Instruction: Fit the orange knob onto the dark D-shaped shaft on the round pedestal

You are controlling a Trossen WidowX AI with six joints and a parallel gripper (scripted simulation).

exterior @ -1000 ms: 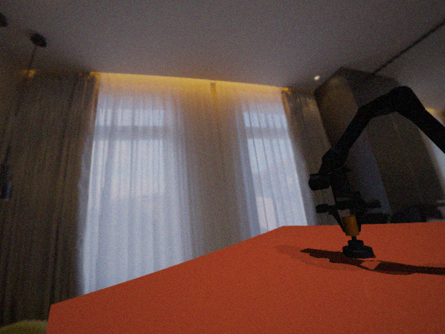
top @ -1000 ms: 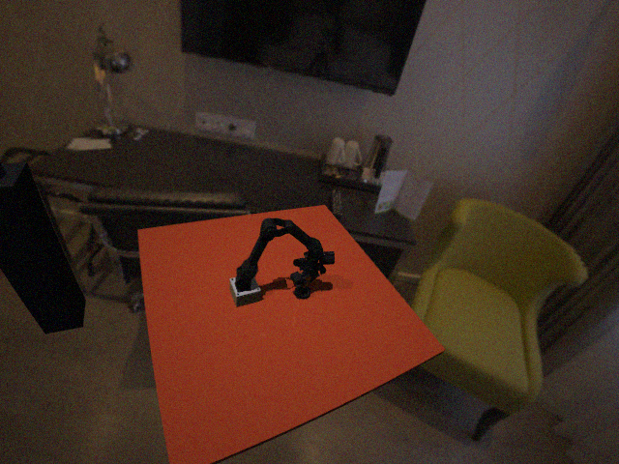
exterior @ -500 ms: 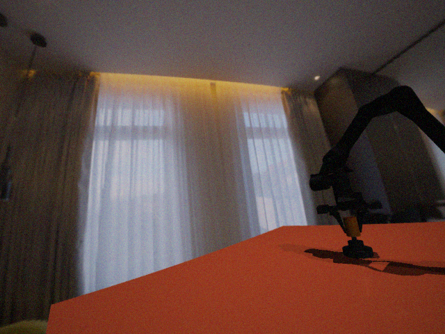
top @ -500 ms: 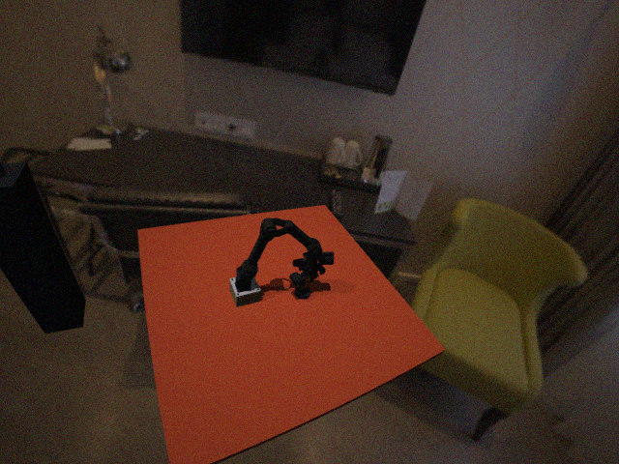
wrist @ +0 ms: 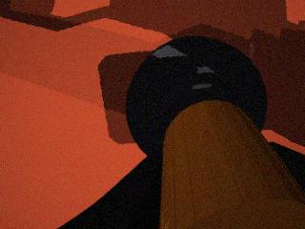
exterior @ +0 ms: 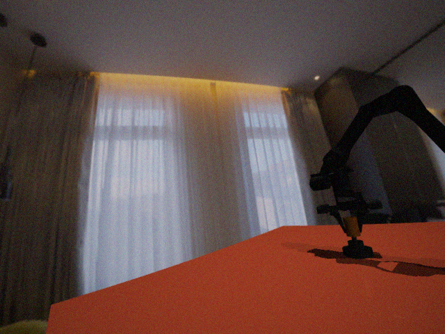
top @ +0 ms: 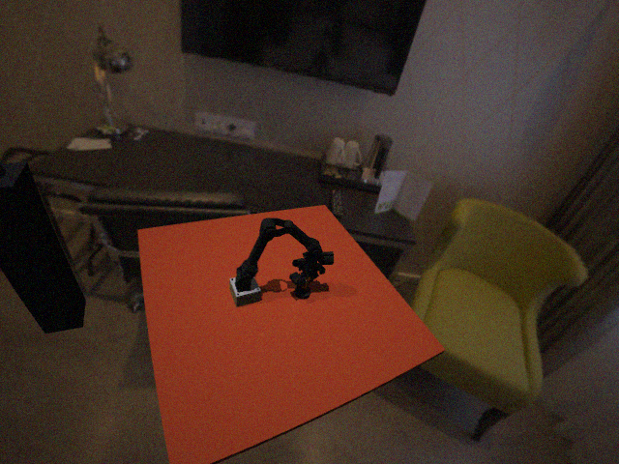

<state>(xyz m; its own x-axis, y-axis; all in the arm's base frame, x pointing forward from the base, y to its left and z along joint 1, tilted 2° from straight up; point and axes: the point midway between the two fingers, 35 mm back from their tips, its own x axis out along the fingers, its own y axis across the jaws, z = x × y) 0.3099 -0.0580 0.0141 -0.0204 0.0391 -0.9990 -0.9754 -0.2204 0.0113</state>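
Right now my gripper tip is 2 cm below the orange knob. Round my gripper tip: round dark pedestal: 4 cm below.
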